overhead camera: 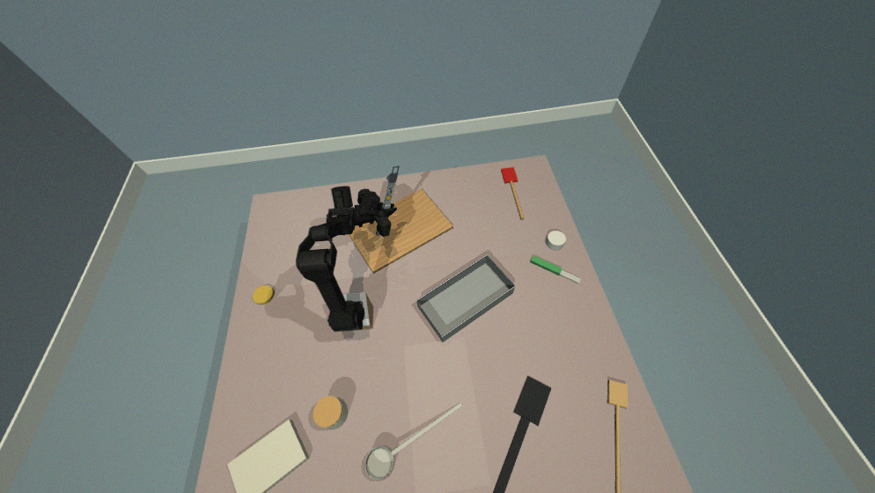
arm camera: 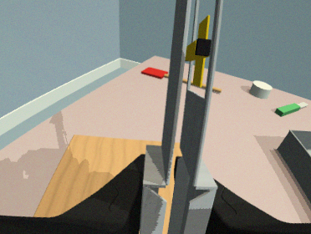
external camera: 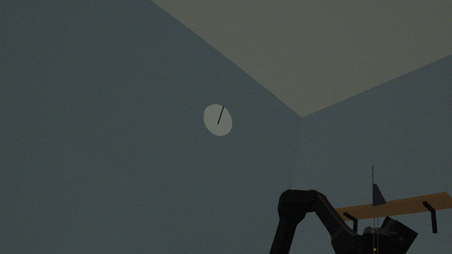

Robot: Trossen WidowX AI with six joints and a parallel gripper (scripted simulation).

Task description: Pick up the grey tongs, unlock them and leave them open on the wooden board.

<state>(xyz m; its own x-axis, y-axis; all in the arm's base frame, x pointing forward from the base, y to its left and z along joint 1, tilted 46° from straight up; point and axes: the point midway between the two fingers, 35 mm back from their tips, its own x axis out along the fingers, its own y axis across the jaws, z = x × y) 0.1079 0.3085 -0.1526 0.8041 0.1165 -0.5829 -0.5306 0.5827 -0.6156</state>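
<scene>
Right now my gripper tip is 10 mm past the wooden board, 30 mm to the right of it and 180 mm above it. Round my gripper tip: black lock piece (10 mm behind, 10 mm to the right, 60 mm above); grey roasting tin (230 mm ahead, 280 mm to the right, 150 mm below); red spatula (460 mm ahead, 220 mm to the left, 180 mm below).
</scene>
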